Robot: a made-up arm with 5 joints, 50 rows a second.
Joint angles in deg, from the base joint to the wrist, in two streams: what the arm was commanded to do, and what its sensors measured. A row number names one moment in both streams.
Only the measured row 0 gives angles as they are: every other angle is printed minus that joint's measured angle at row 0.
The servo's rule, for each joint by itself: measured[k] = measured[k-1] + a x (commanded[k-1-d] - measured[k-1]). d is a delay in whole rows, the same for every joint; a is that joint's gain. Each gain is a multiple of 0.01, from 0.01 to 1. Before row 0 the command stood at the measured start. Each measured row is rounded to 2 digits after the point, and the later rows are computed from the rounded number. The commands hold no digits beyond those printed.
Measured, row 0:
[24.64 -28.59 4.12 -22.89 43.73]
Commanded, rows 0 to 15:
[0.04 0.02 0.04 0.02 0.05]
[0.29 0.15 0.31 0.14 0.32]
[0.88 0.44 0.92 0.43 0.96]
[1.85 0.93 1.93 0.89 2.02]
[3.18 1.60 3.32 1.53 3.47]
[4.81 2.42 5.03 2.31 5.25]
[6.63 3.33 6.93 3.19 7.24]
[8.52 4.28 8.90 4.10 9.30]
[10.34 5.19 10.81 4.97 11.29]
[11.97 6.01 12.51 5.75 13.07]
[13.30 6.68 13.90 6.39 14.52]
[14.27 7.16 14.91 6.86 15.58]
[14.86 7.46 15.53 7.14 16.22]
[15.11 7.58 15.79 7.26 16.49]
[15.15 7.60 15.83 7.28 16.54]
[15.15 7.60 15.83 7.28 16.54]
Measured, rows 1 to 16:
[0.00 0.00 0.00 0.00 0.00]
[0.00 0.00 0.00 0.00 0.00]
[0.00 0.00 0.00 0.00 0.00]
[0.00 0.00 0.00 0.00 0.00]
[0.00 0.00 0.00 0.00 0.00]
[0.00 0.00 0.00 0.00 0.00]
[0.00 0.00 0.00 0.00 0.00]
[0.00 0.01 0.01 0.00 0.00]
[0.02 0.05 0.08 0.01 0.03]
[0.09 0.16 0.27 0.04 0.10]
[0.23 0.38 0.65 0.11 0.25]
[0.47 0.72 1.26 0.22 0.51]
[0.82 1.20 2.13 0.39 0.89]
[1.28 1.80 3.23 0.61 1.40]
[1.86 2.49 4.53 0.89 2.03]
[2.54 3.25 5.97 1.22 2.77]
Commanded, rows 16 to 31:
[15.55 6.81 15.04 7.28 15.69]
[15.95 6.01 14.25 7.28 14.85]
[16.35 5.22 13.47 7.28 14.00]
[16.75 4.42 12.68 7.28 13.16]
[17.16 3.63 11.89 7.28 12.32]
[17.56 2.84 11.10 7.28 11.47]
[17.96 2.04 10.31 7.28 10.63]
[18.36 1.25 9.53 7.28 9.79]
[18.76 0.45 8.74 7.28 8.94]
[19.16 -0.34 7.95 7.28 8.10]
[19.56 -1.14 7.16 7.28 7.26]
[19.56 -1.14 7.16 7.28 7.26]
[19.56 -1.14 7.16 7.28 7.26]
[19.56 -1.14 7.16 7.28 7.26]
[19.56 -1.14 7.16 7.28 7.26]
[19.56 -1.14 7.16 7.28 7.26]
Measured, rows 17 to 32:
[3.29 4.02 7.47 1.58 3.59]
[4.09 4.76 8.95 1.96 4.46]
[4.90 5.43 10.32 2.35 5.35]
[5.70 6.00 11.52 2.73 6.22]
[6.45 6.44 12.50 3.09 7.04]
[7.15 6.76 13.27 3.43 7.80]
[7.79 7.00 13.86 3.74 8.50]
[8.41 6.95 14.13 4.02 9.08]
[9.01 6.69 14.16 4.28 9.54]
[9.60 6.28 14.00 4.52 9.90]
[10.17 5.76 13.70 4.74 10.16]
[10.73 5.16 13.28 4.94 10.33]
[11.28 4.51 12.78 5.13 10.42]
[11.81 3.82 12.21 5.30 10.44]
[12.33 3.10 11.59 5.46 10.39]
[12.84 2.36 10.93 5.61 10.27]

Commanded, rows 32 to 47:
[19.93 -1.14 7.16 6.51 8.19]
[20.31 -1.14 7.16 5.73 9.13]
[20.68 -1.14 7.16 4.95 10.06]
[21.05 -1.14 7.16 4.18 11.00]
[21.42 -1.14 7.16 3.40 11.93]
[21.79 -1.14 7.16 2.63 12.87]
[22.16 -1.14 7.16 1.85 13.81]
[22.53 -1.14 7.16 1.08 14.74]
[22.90 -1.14 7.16 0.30 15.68]
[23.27 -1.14 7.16 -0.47 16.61]
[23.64 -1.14 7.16 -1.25 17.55]
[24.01 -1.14 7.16 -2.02 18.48]
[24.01 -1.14 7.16 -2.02 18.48]
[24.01 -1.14 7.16 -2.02 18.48]
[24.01 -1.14 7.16 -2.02 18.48]
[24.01 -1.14 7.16 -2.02 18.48]
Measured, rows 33 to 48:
[13.35 1.60 10.24 5.74 10.10]
[13.85 0.83 9.53 5.86 9.87]
[14.31 0.28 8.98 5.97 9.66]
[14.73 -0.12 8.56 6.07 9.47]
[15.12 -0.41 8.24 6.17 9.29]
[15.48 -0.61 7.99 6.26 9.13]
[15.81 -0.76 7.80 6.34 8.98]
[16.14 -0.87 7.65 6.35 8.92]
[16.47 -0.95 7.54 6.30 8.94]
[16.81 -1.00 7.45 6.19 9.03]
[17.15 -1.04 7.38 6.03 9.19]
[17.49 -1.07 7.33 5.82 9.41]
[17.83 -1.09 7.29 5.56 9.69]
[18.18 -1.10 7.26 5.26 10.02]
[18.53 -1.11 7.24 4.93 10.40]
[18.88 -1.12 7.22 4.56 10.82]

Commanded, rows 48 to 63:
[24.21 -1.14 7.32 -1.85 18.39]
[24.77 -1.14 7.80 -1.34 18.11]
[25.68 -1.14 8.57 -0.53 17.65]
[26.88 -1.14 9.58 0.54 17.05]
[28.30 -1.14 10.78 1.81 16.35]
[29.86 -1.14 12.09 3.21 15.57]
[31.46 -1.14 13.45 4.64 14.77]
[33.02 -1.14 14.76 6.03 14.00]
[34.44 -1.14 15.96 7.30 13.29]
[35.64 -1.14 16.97 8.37 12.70]
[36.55 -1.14 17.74 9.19 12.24]
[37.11 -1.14 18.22 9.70 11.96]
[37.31 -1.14 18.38 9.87 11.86]
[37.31 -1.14 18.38 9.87 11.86]
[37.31 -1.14 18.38 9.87 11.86]
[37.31 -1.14 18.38 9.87 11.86]
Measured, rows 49 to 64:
[19.23 -1.13 7.21 4.16 11.28]
[19.58 -1.13 7.20 3.73 11.78]
[19.93 -1.13 7.19 3.27 12.32]
[20.26 -1.13 7.18 2.85 12.81]
[20.56 -1.13 7.18 2.46 13.26]
[20.84 -1.13 7.18 2.10 13.68]
[21.09 -1.13 7.18 1.77 14.06]
[21.34 -1.13 7.21 1.48 14.41]
[21.61 -1.13 7.35 1.25 14.71]
[21.94 -1.13 7.63 1.11 14.95]
[22.34 -1.13 8.08 1.06 15.12]
[22.82 -1.13 8.70 1.12 15.22]
[23.38 -1.13 9.48 1.29 15.25]
[24.03 -1.13 10.39 1.56 15.21]
[24.75 -1.13 11.40 1.92 15.11]
[25.53 -1.13 12.45 2.35 14.96]

